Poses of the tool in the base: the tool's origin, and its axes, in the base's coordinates. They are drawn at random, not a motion.
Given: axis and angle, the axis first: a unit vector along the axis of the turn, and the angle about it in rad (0 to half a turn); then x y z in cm.
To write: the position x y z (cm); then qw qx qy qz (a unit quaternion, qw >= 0). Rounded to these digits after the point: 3 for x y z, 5 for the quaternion.
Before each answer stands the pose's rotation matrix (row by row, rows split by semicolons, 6 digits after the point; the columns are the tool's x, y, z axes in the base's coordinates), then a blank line. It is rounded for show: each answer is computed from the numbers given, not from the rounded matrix.
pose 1, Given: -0.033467, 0.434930, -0.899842, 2.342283, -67.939, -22.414, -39.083
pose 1, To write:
-0.695301 0.620370 0.362902; -0.669778 -0.376152 -0.640239; -0.260679 -0.688223 0.677049

-67.939, -22.414, -39.083, 0.38910, -0.03083, 0.40066, -0.82893
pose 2, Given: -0.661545, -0.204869, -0.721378, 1.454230, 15.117, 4.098, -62.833
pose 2, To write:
0.503046 0.836251 0.218243; -0.596715 0.153392 0.787656; 0.625201 -0.526456 0.576167

15.117, 4.098, -62.833, 0.74710, -0.43974, -0.13618, -0.47951
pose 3, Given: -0.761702, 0.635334, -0.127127, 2.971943, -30.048, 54.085, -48.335
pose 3, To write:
0.166406 -0.939459 0.299543; -0.982386 -0.184141 -0.031773; 0.085008 -0.288980 -0.953553

-30.048, 54.085, -48.335, 0.08472, -0.75896, 0.63305, -0.12667
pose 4, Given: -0.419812, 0.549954, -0.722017, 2.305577, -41.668, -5.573, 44.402
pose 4, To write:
-0.376025 0.150058 0.914378; -0.921384 -0.165206 -0.351794; 0.098271 -0.974777 0.200382

-41.668, -5.573, 44.402, 0.40594, -0.38367, 0.50260, -0.65985
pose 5, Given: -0.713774, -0.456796, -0.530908, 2.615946, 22.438, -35.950, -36.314
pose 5, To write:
0.085169 0.874477 0.477531; 0.341687 -0.475844 0.810446; 0.935947 0.094142 -0.339324

22.438, -35.950, -36.314, 0.25981, -0.68926, -0.44111, -0.51268
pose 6, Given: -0.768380, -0.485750, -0.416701, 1.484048, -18.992, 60.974, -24.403
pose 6, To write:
0.625894 0.756037 -0.191479; -0.074231 0.302150 0.950366; 0.776367 -0.580615 0.245235

-18.992, 60.974, -24.403, 0.73710, -0.51926, -0.32826, -0.28160
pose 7, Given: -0.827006, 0.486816, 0.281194, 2.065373, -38.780, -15.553, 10.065
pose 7, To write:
0.533919 -0.841197 0.085550; -0.346200 -0.125179 0.929772; -0.771412 -0.526040 -0.358058

-38.780, -15.553, 10.065, 0.51251, -0.71013, 0.41802, 0.24146
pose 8, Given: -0.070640, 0.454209, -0.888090, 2.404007, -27.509, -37.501, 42.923
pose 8, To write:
-0.731411 0.541412 0.414621; -0.653075 -0.381103 -0.654411; -0.196293 -0.749422 0.632325

-27.509, -37.501, 42.923, 0.36049, -0.06589, 0.42367, -0.82838
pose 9, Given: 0.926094, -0.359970, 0.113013, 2.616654, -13.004, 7.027, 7.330
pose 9, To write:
0.734466 -0.678483 0.014827; -0.565208 -0.623645 -0.540006; 0.375632 0.388236 -0.841531

-13.004, 7.027, 7.330, 0.25947, 0.89438, -0.34764, 0.10914
